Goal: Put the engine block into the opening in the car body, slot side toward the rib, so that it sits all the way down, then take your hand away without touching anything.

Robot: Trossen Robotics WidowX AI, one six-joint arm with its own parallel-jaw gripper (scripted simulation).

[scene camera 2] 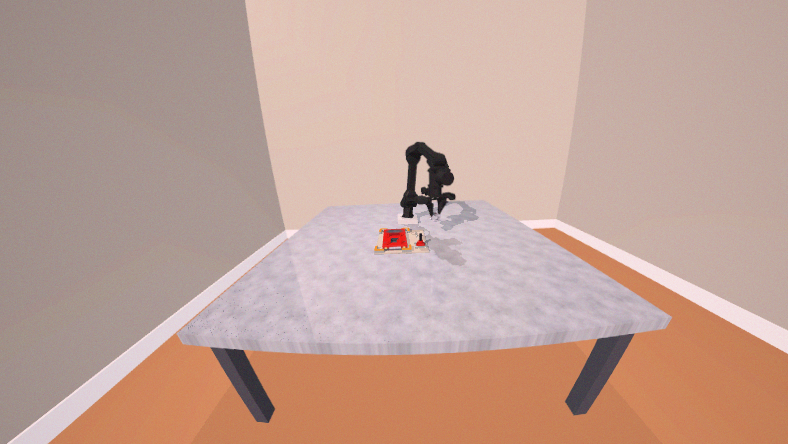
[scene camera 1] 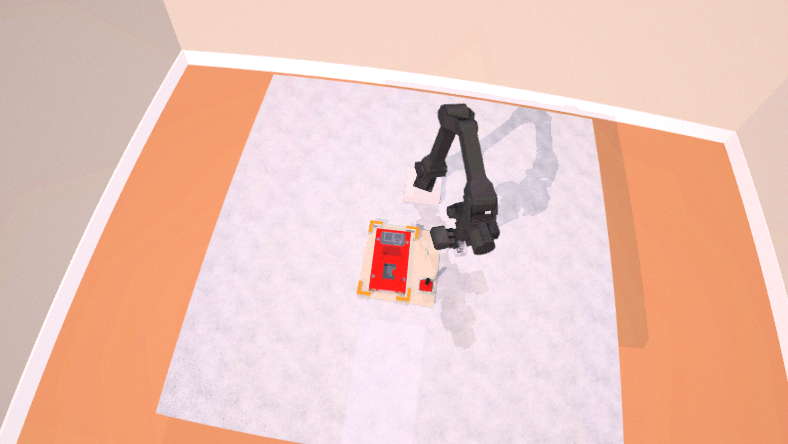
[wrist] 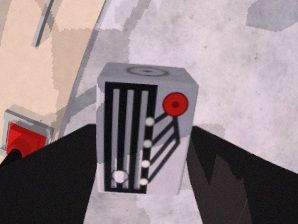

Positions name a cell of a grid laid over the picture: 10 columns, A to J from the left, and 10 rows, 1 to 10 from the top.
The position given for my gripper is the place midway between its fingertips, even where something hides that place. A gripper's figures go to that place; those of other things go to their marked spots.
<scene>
My gripper (wrist: E7) is 0.10 m from the lens. An engine block (wrist: E6): 0.09 m from the lens.
</scene>
